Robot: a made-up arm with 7 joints. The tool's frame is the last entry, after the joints.
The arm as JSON. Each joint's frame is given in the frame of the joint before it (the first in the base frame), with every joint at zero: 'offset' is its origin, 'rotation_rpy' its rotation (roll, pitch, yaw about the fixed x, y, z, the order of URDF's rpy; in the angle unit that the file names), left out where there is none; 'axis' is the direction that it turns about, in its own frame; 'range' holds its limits. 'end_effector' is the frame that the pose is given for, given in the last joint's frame.
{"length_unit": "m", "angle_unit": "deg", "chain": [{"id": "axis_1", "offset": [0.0, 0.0, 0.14], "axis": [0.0, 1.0, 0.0], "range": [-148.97, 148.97]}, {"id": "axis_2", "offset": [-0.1, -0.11, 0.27], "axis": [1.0, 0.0, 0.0], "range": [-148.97, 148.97]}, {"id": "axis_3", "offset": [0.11, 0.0, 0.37], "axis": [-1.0, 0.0, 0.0], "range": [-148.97, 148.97]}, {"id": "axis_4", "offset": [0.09, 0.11, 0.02], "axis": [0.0, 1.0, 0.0], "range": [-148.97, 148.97]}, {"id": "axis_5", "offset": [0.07, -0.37, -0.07], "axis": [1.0, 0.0, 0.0], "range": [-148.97, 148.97]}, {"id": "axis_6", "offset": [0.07, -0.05, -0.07], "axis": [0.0, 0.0, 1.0], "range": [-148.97, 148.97]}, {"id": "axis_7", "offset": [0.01, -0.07, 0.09], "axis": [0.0, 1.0, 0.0], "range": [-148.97, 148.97]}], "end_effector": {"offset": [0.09, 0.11, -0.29]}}
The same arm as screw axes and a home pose.
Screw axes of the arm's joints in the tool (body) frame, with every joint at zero. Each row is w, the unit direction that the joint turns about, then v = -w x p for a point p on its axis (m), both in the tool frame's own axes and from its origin. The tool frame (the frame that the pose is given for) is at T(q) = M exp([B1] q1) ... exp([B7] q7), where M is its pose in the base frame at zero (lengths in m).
B1 = (0, 1, 0, 0.32, 0, -0.34)
B2 = (1, 0, 0, 0, -0.05, -0.27)
B3 = (-1, 0, 0, 0, -0.32, 0.27)
B4 = (0, 1, 0, -0.34, 0, -0.24)
B5 = (1, 0, 0, 0, 0.27, -0.01)
B6 = (0, 0, 1, -0.04, 0.1, 0)
B7 = (0, 1, 0, -0.29, 0, -0.09)
M: xyz 0.34 -0.38 0.46 (m) quaternion w x y z 1 0 0 0
Joint limits (rad, base to tool): -2.6..2.6 -2.6..2.6 -2.6..2.6 -2.6..2.6 -2.6..2.6 -2.6..2.6 -2.6..2.6

